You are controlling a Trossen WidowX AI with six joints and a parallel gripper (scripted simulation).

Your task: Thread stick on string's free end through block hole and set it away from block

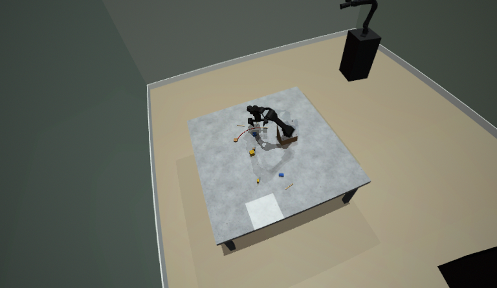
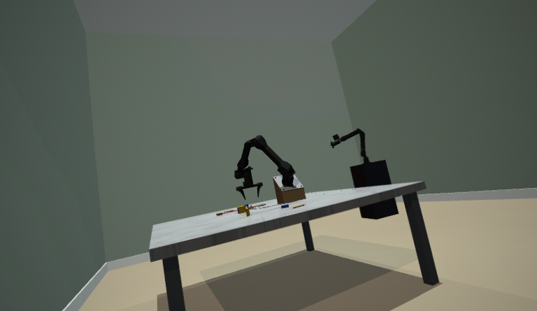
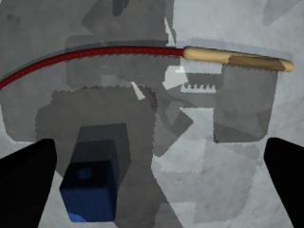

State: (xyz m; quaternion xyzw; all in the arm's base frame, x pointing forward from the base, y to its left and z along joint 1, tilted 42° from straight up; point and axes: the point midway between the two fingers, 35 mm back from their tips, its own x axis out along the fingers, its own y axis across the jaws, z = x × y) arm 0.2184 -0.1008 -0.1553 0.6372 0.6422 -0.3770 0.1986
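Right now my gripper tip is 60 mm above the thin wooden stick, 40 mm past it and 20 mm to the left of it. Round my gripper tip: round wooden button: 240 mm ahead, 60 mm to the left, 50 mm below; then blue cube: 50 mm to the left, 50 mm ahead, 40 mm below.
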